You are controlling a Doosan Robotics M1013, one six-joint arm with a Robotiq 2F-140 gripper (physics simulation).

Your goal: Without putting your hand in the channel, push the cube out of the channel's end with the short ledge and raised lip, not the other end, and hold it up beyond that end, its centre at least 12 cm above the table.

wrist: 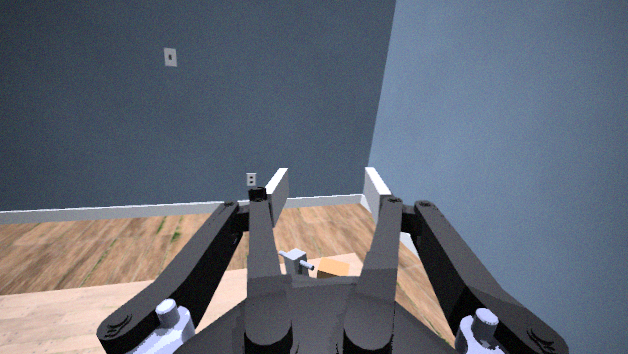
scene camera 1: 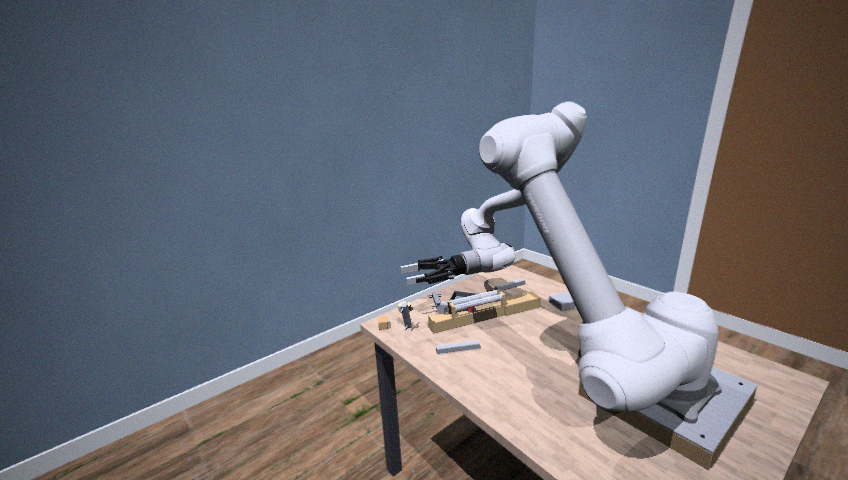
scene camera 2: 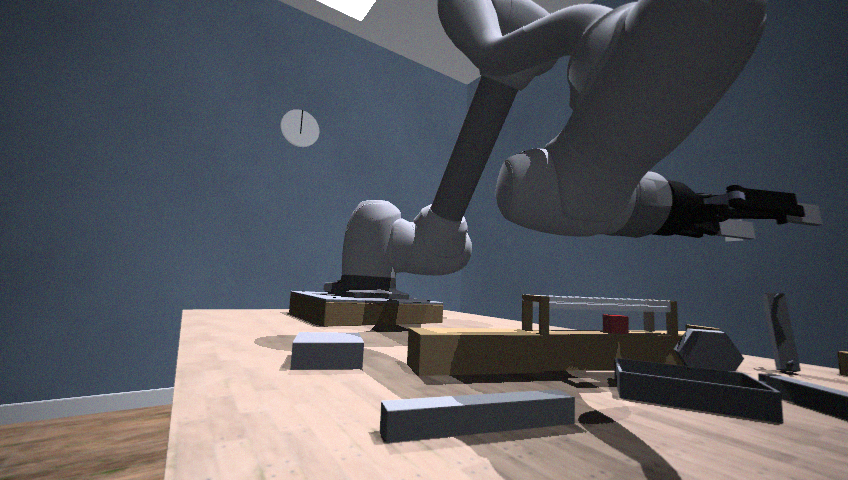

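The red cube [scene camera 1: 470,308] [scene camera 2: 615,324] sits inside the channel, beneath the clear bars of its raised cover. The long wooden channel [scene camera 1: 450,322] [scene camera 2: 511,352] lies on the table; its ledge and lip cannot be made out clearly. My gripper [scene camera 1: 410,274] [scene camera 2: 771,222] [wrist: 326,181] is partly open and empty, with its fingers roughly level, high above the table near the far end. A grey bar tool with cross pins [scene camera 1: 407,317] [scene camera 2: 780,333] [wrist: 296,261] stands nearly upright below and apart from the fingers. The cube does not show in the wrist view.
A small wooden block [scene camera 1: 382,322] [wrist: 333,266] lies near the table corner, and a pale yellow ring [scene camera 1: 403,305] is by the tool. A grey hexagonal piece [scene camera 2: 711,350], a dark tray [scene camera 2: 696,389], a grey block [scene camera 2: 327,352] and a long grey bar [scene camera 2: 476,417] lie around the channel.
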